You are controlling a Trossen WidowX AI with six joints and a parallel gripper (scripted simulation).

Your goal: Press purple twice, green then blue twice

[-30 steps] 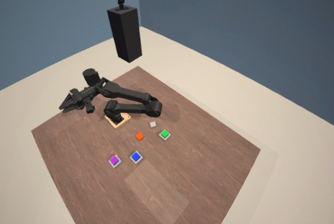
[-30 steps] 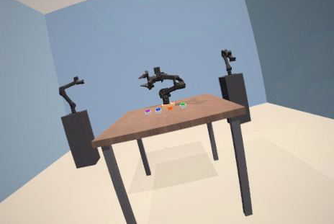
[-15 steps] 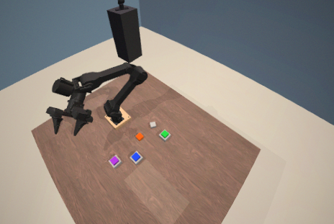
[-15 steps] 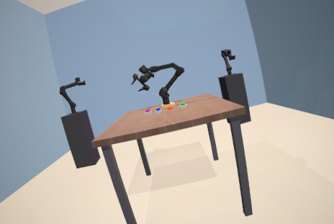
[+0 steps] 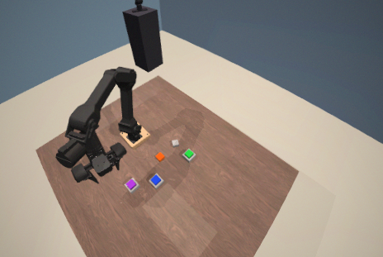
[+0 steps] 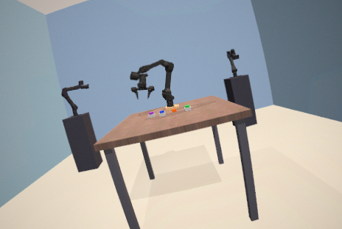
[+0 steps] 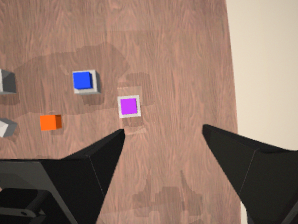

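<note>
The purple button is 4 cm ahead of my gripper tip, 4 cm to the left of it and 12 cm below it. Also, from my gripper tip: orange block: 3 cm ahead, 22 cm to the left, 15 cm below; then grey block: 4 cm ahead, 33 cm to the left, 15 cm below; then blue button: 11 cm ahead, 12 cm to the left, 12 cm below.
</note>
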